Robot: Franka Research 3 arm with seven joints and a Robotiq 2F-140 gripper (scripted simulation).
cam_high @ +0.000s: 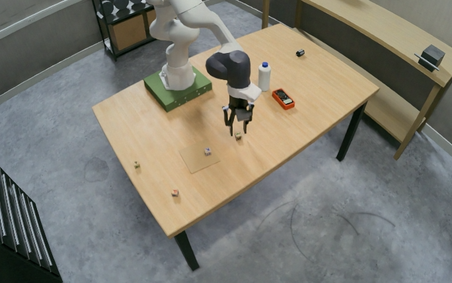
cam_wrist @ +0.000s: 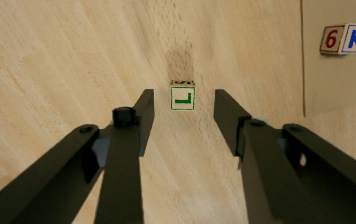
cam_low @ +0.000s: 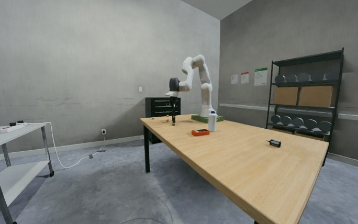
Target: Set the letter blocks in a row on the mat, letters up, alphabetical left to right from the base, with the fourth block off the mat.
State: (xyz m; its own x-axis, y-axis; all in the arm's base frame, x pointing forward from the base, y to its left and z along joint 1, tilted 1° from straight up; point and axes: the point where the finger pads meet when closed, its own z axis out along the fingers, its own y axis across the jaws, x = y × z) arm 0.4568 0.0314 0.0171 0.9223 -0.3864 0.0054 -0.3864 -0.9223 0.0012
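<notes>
Right now the block is 50 mm below my hand. From my hand the other things lie so: white bottle: 190 mm behind, 320 mm to the left, 20 mm above; then tan mat: 20 mm behind, 200 mm to the right, 60 mm below; then orange meter: 60 mm behind, 340 mm to the left, 50 mm below.
</notes>
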